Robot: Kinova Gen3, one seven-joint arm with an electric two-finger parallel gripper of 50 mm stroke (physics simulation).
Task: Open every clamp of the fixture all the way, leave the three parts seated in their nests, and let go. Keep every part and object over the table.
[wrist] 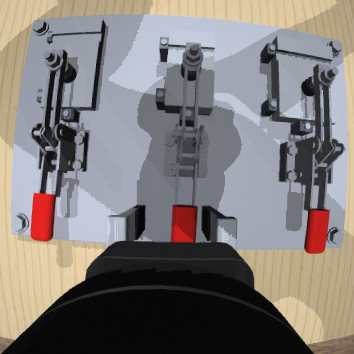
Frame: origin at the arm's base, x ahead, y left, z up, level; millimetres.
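Seen in the pictures: gripper, between the fingertips: (172, 217).
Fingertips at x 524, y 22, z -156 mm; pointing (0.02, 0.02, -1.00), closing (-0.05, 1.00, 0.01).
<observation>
Pixels of each thing's top centre, then the offset from my fingertips to it. "*": a spot on its surface instead. Level surfaces: height alone.
- fixture's grey plate, a spot on its surface: (125, 165) * 44 mm back, 47 mm right, 9 mm down
- left clamp, a spot on its surface: (52, 130) * 66 mm back, 98 mm right, 29 mm up
- middle clamp, a spot on its surface: (188, 135) * 62 mm back, 6 mm left, 51 mm up
- right clamp, a spot on its surface: (322, 135) * 75 mm back, 114 mm left, 34 mm up
- left part, centre of its top: (70, 60) 138 mm back, 103 mm right, 7 mm up
- middle part, centre of its top: (190, 66) 129 mm back, 7 mm left, 17 mm up
- right part, centre of its top: (307, 77) 135 mm back, 117 mm left, 12 mm up
- middle red handle, centre of its top: (183, 229) 1 mm ahead, 8 mm left, 38 mm up
- left red handle, a spot on its surface: (43, 217) * 1 mm ahead, 98 mm right, 34 mm up
- right red handle, centre of its top: (321, 229) 0 mm ahead, 118 mm left, 33 mm up
- light wooden table, height of its surface: 24 mm down
The fixture's grey plate (125, 165) carries three toggle clamps in a row. The left clamp (52, 130), middle clamp (188, 135) and right clamp (322, 135) each have their arm lying over a part, with a red handle pointing toward the near edge. Under the arm tips sit the left part (82, 60), the middle part (202, 90) and the right part (295, 70) in their nests. My gripper (172, 217) is open, its fingers on either side of the middle red handle (184, 222), with gaps on both sides. The handle's near end is hidden by the gripper body.
The left red handle (43, 217) and right red handle (317, 231) stand out to either side of the gripper near the plate's near edge. Bolts sit at the plate's corners. The light wooden table (45, 300) surrounds the plate, and shadows fall across both.
</observation>
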